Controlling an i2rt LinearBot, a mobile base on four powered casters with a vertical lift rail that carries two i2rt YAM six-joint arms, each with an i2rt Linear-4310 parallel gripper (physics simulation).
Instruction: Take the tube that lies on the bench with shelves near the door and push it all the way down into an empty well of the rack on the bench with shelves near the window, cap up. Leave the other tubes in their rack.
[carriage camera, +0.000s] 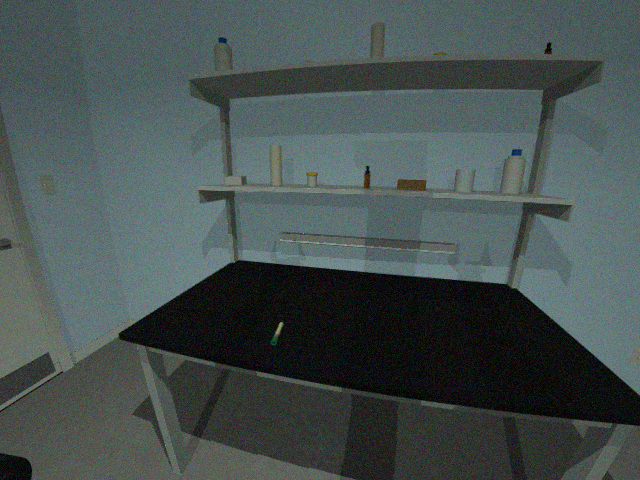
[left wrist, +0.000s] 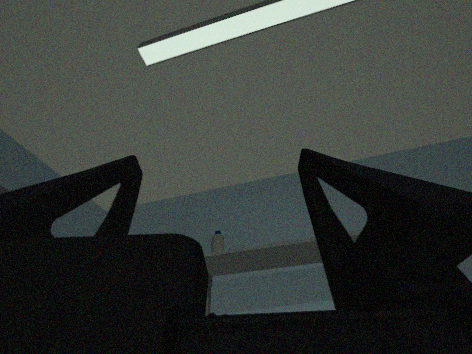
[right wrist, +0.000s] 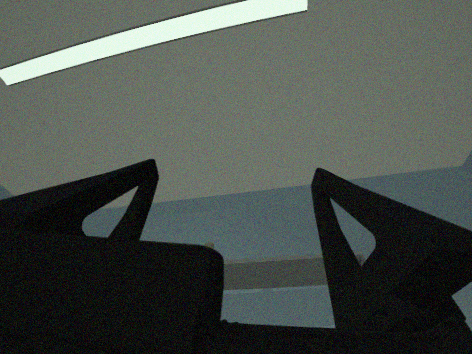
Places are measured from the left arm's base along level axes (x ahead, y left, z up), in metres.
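Pixels of known places: left gripper, fingertip midpoint: (left wrist: 219, 161); right gripper, fingertip midpoint: (right wrist: 234, 172).
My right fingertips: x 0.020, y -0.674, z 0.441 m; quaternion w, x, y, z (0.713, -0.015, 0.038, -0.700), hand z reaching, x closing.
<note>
Behind a point stands the place of what it marks.
A small tube (carriage camera: 277, 333) @[z -0.097, x 0.588, y -0.187 m] with a green cap lies on the black bench top (carriage camera: 392, 330) @[z -0.113, x 0.646, y -0.573 m], left of its middle and near its front edge in the carriage view. Its capped end points toward the front edge, its pale end toward the shelves. My left gripper (left wrist: 219, 161) @[z 0.440, x 0.036, y -0.001 m] is open and empty, tilted up toward the ceiling and wall. My right gripper (right wrist: 234, 172) @[z 0.441, x 0.020, y -0.674 m] is open and empty, also tilted upward. Both are away from the tube. The rack and the bench near the window do not show in these views.
Two shelves stand above the bench: the lower shelf (carriage camera: 330, 191) @[z 0.334, x 0.894, y -0.349 m] and the upper shelf (carriage camera: 330, 77) @[z 0.782, x 1.010, y -0.339 m] hold bottles and jars. A door (carriage camera: 25, 310) @[z -0.364, x 0.991, y 1.428 m] is at the far left. A dark rounded part shows at the lower left corner. A ceiling lamp (left wrist: 220, 32) @[z 1.202, x 0.124, y 0.014 m] (right wrist: 125, 42) @[z 1.202, x 0.068, y -0.265 m] hangs overhead.
</note>
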